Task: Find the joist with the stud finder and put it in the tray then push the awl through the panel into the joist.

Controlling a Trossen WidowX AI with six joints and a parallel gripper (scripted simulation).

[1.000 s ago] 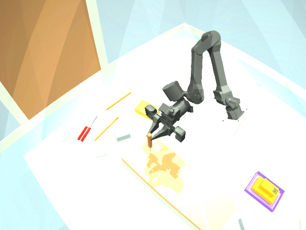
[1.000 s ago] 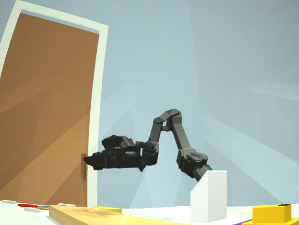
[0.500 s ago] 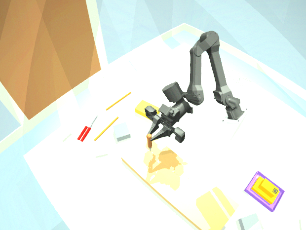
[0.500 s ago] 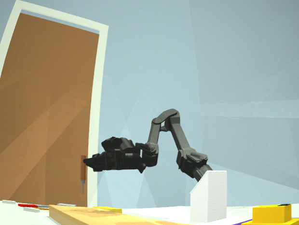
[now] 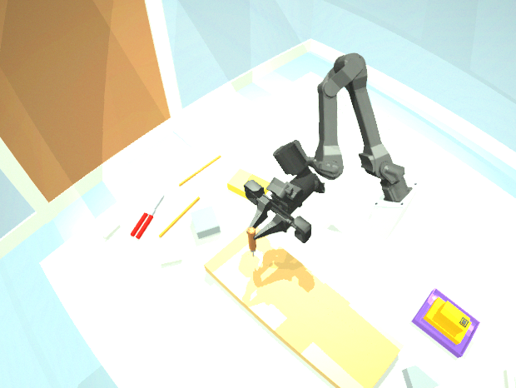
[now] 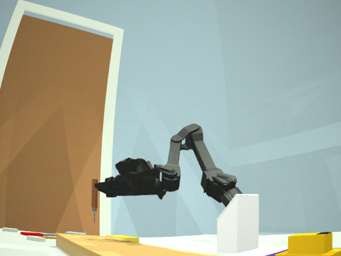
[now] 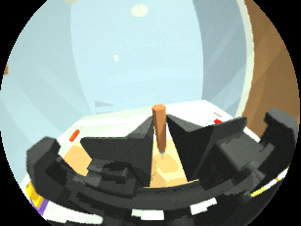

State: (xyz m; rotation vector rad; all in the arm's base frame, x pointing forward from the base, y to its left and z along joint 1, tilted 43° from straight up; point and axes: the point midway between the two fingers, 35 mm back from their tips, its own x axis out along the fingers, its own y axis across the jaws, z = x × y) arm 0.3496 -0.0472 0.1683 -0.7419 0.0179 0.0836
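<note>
The awl lies 60 mm below my gripper tip. The rest, counted from my gripper tip: purple tray (480 mm to the left, 270 mm behind, 180 mm below); yellow block (220 mm to the right, 180 mm below, 170 mm behind); yellow stud finder (490 mm to the left, 280 mm behind, 140 mm below).
</note>
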